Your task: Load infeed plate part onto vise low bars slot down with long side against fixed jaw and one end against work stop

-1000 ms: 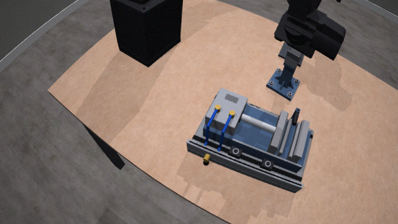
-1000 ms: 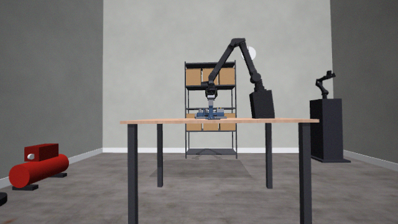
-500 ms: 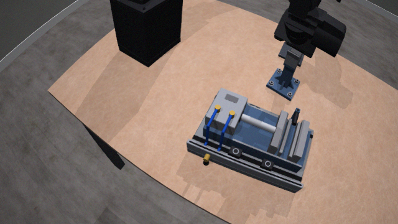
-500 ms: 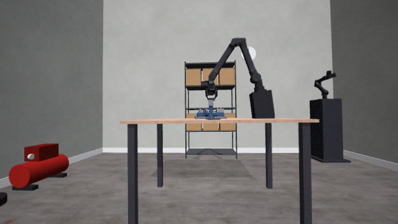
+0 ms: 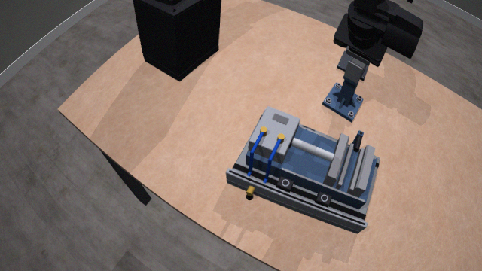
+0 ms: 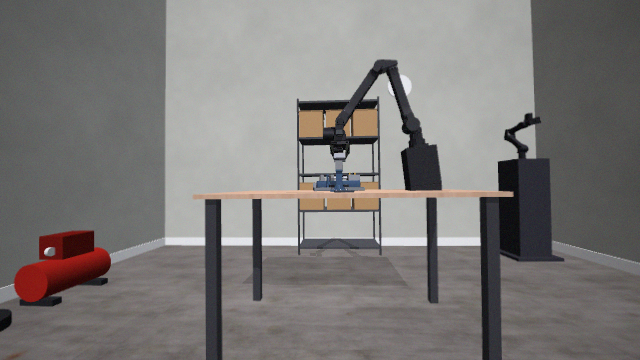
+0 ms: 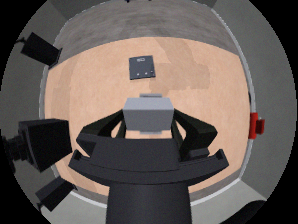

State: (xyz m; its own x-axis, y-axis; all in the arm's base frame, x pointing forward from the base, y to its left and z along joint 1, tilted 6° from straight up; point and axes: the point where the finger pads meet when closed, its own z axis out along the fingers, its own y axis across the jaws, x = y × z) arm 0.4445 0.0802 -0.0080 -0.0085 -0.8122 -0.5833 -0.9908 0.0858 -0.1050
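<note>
My hand is 17 cm to the left of the work stop, 9 cm above it and 7 cm short of it. Also, from my hand: grey plate: 18 cm below, 16 cm to the left, 1 cm behind; moving jaw: 22 cm to the right, 10 cm below, 4 cm ahead; grey part: 1 cm below.
</note>
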